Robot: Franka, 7 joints.
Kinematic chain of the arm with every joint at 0, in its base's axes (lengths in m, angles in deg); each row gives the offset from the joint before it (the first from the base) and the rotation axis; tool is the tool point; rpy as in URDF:
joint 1: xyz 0 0 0.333 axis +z
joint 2: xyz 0 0 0 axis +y
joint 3: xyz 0 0 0.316 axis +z
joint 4: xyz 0.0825 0 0 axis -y
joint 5: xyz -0.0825 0 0.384 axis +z
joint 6: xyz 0 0 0 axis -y
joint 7: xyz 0.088 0 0 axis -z
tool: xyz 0 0 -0.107 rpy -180 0 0
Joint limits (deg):
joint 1: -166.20..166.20
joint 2: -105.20..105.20
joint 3: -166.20..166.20
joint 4: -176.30..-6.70
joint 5: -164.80..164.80
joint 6: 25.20..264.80
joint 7: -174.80..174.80
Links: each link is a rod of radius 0.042 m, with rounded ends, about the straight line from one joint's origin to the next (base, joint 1, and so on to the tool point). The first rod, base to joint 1, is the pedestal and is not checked.
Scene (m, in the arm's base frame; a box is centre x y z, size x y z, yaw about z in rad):
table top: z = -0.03
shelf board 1: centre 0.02 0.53 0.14 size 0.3 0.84 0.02 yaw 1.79
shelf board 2: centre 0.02 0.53 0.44 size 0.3 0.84 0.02 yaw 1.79
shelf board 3: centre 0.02 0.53 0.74 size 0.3 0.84 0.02 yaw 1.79
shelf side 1: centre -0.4 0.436 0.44 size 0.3 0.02 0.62 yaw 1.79
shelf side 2: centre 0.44 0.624 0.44 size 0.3 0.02 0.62 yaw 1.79
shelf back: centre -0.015 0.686 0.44 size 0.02 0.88 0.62 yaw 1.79
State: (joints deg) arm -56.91 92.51 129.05 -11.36 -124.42 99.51 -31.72
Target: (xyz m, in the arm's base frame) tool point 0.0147 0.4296 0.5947
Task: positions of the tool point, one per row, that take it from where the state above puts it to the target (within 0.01 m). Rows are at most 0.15 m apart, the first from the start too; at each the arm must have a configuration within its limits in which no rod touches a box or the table.
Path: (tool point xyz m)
1: 0.6065 -0.5608 0.3074
2: 0.6721 -0.4599 0.3416
3: 0.7103 -0.3449 0.3695
4: 0.7186 -0.2241 0.3899
5: 0.6971 -0.1065 0.4025
6: 0.6485 -0.0002 0.4071
7: 0.5778 0.0879 0.4040
8: 0.4914 0.1527 0.3942
9: 0.4469 0.2367 0.4608
10: 0.3722 0.3154 0.5189
11: 0.2702 0.3791 0.5633
12: 0.1476 0.4192 0.5894
13: 0.0147 0.4296 0.5946

